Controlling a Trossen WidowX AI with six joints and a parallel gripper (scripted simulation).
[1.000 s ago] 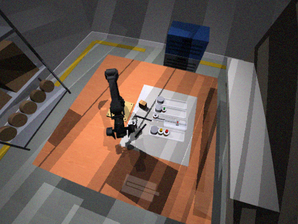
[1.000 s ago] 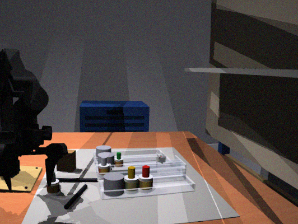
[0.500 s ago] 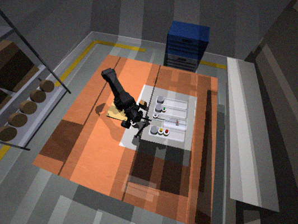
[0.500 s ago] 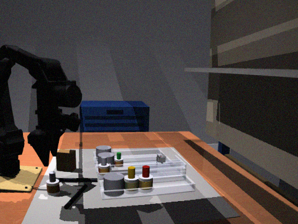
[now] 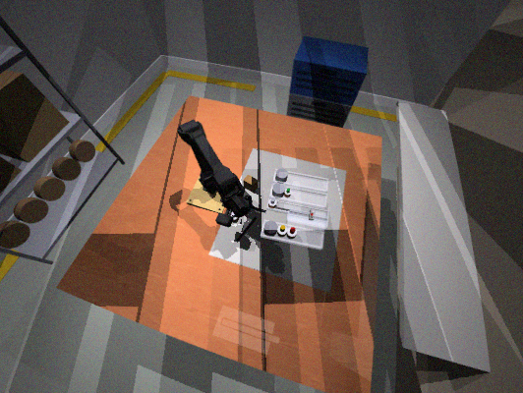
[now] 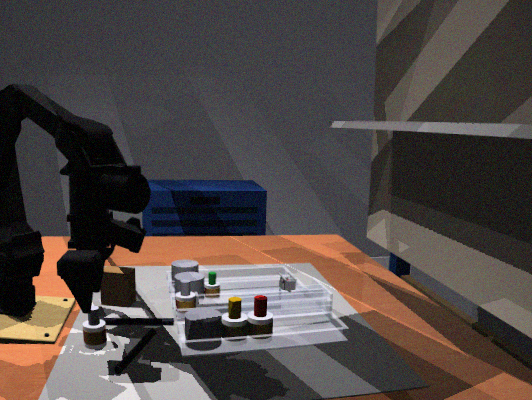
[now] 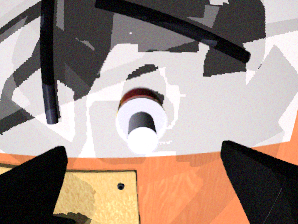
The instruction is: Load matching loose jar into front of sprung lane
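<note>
Now: the brown block 19 cm to the left of my gripper tip and 4 cm below it. From my gripper tip the other things lie so: clear lane rack 29 cm ahead, 14 cm to the left, 6 cm below.
</note>
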